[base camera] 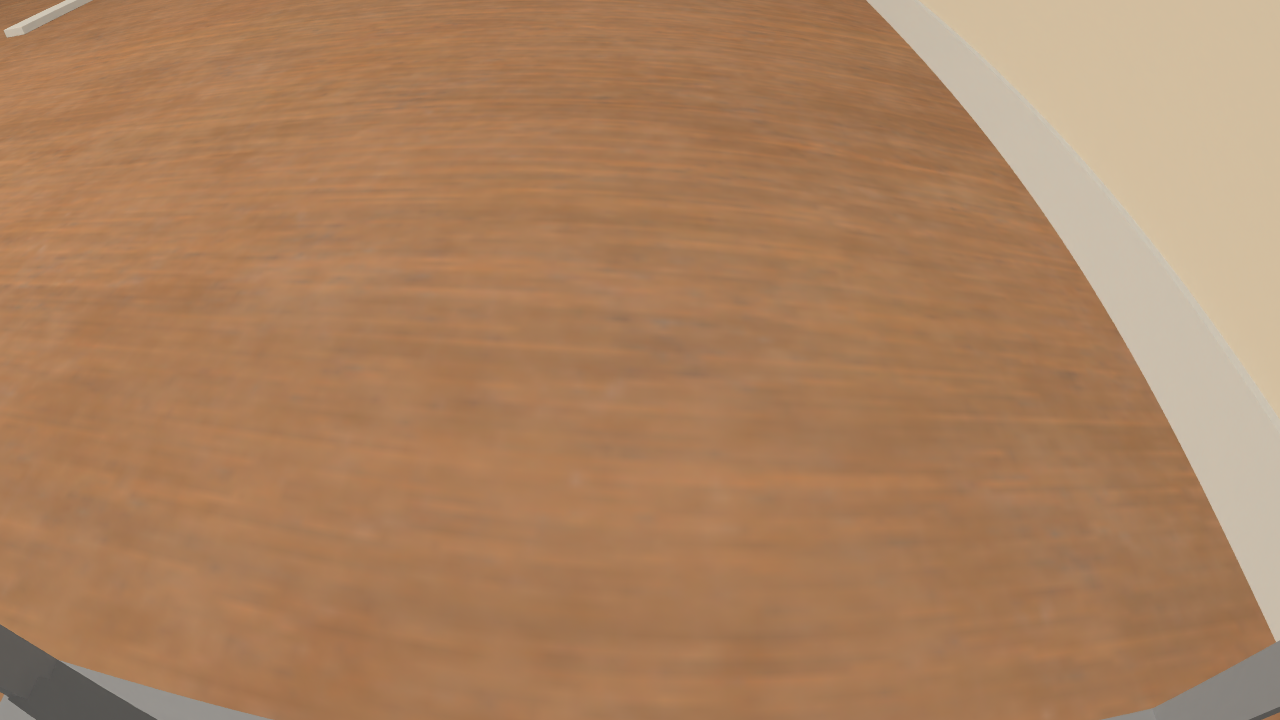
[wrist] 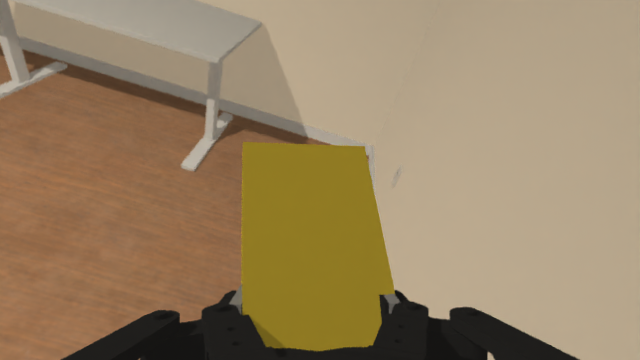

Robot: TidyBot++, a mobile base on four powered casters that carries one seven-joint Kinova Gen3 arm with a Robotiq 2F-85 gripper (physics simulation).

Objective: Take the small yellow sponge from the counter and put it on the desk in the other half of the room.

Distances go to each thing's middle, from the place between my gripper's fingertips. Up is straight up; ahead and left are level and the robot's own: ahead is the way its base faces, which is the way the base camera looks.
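Small yellow sponge (wrist: 314, 262): my hand is 20 mm below it, 10 mm short of it and 10 mm to the right of it.
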